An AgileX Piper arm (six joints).
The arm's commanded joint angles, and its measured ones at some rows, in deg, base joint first. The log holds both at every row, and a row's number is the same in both.
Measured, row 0: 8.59 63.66 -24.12 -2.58 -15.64 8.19
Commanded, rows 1 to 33: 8.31 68.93 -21.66 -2.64 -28.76 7.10; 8.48 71.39 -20.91 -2.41 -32.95 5.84; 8.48 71.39 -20.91 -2.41 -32.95 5.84; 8.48 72.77 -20.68 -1.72 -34.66 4.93; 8.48 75.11 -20.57 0.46 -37.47 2.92; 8.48 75.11 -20.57 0.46 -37.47 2.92; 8.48 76.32 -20.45 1.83 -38.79 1.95; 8.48 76.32 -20.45 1.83 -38.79 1.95; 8.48 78.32 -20.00 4.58 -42.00 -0.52; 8.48 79.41 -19.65 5.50 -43.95 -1.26; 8.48 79.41 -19.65 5.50 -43.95 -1.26; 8.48 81.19 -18.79 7.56 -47.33 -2.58; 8.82 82.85 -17.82 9.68 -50.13 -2.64; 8.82 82.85 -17.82 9.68 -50.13 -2.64; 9.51 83.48 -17.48 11.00 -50.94 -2.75; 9.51 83.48 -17.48 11.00 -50.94 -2.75; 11.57 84.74 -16.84 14.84 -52.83 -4.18; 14.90 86.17 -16.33 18.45 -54.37 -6.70; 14.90 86.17 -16.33 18.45 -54.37 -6.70; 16.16 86.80 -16.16 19.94 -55.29 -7.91; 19.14 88.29 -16.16 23.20 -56.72 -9.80; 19.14 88.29 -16.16 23.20 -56.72 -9.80; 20.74 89.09 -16.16 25.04 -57.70 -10.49; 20.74 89.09 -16.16 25.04 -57.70 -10.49; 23.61 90.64 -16.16 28.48 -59.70 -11.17; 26.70 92.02 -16.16 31.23 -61.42 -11.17; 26.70 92.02 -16.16 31.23 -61.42 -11.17; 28.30 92.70 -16.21 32.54 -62.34 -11.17; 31.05 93.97 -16.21 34.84 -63.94 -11.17; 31.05 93.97 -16.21 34.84 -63.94 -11.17; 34.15 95.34 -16.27 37.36 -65.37 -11.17; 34.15 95.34 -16.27 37.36 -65.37 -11.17; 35.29 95.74 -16.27 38.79 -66.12 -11.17
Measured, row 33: 32.03 94.71 -16.27 34.95 -63.20 -10.08
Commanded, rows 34 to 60: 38.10 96.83 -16.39 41.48 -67.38 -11.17; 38.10 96.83 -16.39 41.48 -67.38 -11.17; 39.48 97.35 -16.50 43.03 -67.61 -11.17; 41.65 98.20 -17.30 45.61 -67.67 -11.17; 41.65 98.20 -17.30 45.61 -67.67 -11.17; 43.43 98.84 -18.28 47.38 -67.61 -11.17; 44.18 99.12 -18.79 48.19 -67.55 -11.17; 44.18 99.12 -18.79 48.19 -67.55 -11.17; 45.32 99.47 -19.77 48.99 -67.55 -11.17; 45.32 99.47 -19.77 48.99 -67.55 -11.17; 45.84 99.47 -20.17 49.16 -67.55 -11.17; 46.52 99.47 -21.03 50.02 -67.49 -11.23; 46.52 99.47 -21.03 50.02 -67.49 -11.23; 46.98 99.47 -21.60 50.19 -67.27 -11.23; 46.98 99.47 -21.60 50.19 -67.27 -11.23; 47.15 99.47 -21.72 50.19 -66.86 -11.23; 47.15 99.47 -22.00 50.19 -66.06 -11.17; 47.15 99.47 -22.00 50.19 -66.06 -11.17; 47.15 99.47 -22.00 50.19 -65.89 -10.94; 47.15 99.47 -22.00 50.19 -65.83 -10.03; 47.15 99.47 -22.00 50.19 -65.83 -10.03; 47.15 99.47 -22.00 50.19 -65.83 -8.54; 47.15 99.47 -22.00 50.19 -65.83 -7.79; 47.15 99.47 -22.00 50.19 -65.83 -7.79; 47.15 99.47 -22.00 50.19 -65.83 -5.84; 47.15 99.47 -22.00 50.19 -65.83 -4.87; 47.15 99.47 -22.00 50.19 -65.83 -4.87
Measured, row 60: 46.93 99.64 -21.43 50.13 -66.06 -7.73
